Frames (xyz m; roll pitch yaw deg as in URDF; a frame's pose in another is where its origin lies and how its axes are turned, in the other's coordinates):
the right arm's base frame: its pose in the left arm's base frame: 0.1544 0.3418 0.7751 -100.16 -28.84 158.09
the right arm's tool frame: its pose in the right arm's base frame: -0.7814 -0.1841 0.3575 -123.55 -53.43 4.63
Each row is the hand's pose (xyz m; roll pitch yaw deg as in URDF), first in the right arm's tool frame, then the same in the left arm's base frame.
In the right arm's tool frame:
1: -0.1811 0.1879 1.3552 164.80 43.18 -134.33
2: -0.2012 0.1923 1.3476 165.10 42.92 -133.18
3: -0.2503 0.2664 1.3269 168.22 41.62 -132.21
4: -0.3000 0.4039 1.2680 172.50 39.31 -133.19
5: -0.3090 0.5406 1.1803 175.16 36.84 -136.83
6: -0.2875 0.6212 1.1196 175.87 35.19 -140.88
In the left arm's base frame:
1: 0.1684 0.8525 -0.0591 15.62 8.72 -29.88
2: 0.1885 0.8593 -0.0539 15.04 9.37 -30.48
3: 0.2281 0.9062 0.0137 17.51 10.85 -30.47
4: 0.2757 0.9581 0.1547 22.80 12.49 -28.63
5: 0.3024 0.9690 0.3148 28.55 13.07 -24.80
6: 0.2995 0.9557 0.4170 32.47 12.54 -21.08

